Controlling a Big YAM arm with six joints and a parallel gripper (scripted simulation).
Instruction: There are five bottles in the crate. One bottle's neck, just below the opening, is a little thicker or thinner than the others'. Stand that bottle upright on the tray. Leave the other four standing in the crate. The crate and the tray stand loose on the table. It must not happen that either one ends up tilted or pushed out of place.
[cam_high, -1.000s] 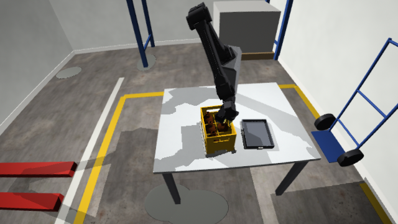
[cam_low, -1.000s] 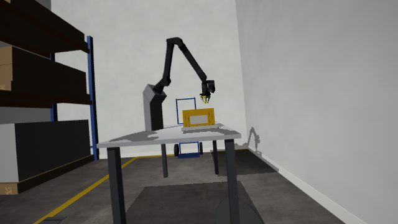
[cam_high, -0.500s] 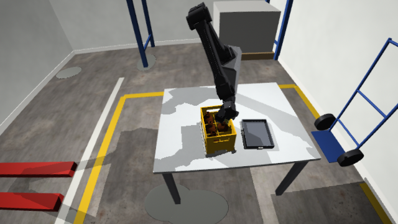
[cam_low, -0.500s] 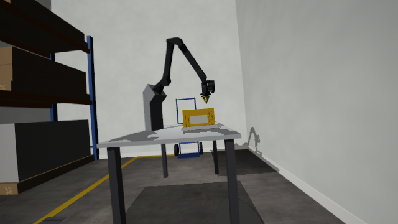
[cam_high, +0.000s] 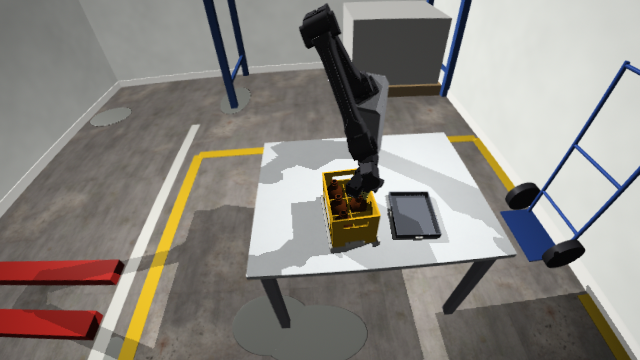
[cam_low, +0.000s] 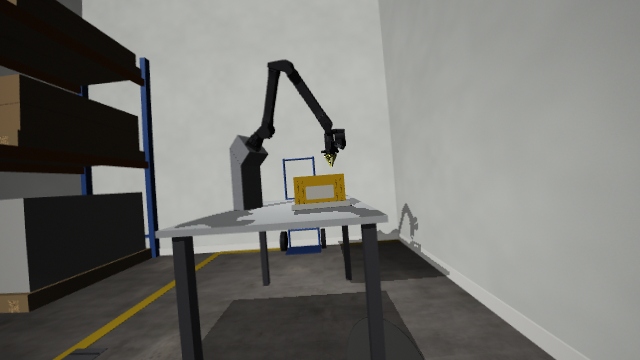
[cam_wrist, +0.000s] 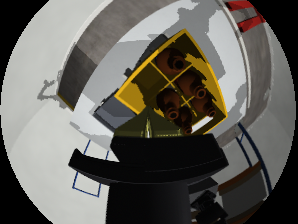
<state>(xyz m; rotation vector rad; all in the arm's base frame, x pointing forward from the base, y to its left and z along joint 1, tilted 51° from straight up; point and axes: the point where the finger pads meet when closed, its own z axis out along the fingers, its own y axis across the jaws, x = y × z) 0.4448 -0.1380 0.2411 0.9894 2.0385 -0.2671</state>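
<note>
The brown bottle lies 170 mm behind my hand, 150 mm below it and 60 mm to the left of it. Also, from my hand: dark tray: 260 mm to the left, 220 mm below, 30 mm ahead; then crate: 150 mm below, 100 mm behind, 10 mm to the right.
</note>
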